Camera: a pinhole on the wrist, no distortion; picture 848 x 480 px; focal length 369.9 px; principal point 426.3 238.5 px. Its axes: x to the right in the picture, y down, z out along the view. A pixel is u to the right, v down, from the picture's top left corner.
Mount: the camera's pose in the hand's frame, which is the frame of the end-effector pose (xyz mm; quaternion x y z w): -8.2 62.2 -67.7 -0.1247 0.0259 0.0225 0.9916
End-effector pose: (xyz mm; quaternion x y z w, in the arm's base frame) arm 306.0 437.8 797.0 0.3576 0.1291 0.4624 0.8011
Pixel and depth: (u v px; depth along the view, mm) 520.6 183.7 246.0
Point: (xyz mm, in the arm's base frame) 378.2 443.0 992.9
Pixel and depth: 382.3 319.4 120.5
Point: 243.4 440.0 906.5
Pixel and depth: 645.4 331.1 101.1
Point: 272.6 510.4 897.3
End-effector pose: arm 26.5 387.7 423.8 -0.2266 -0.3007 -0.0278 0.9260
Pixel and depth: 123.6 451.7 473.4
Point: -397.2 890.0 277.9
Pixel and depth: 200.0 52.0 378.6
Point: -349.3 492.8 575.1
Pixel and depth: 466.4 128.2 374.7
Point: -93.4 575.7 664.9
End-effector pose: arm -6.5 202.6 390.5 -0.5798 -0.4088 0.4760 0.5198
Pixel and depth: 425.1 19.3 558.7
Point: -538.8 367.5 501.3
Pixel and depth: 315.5 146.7 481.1
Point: -459.4 168.0 343.2
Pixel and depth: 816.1 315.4 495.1
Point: -248.2 753.7 18.6
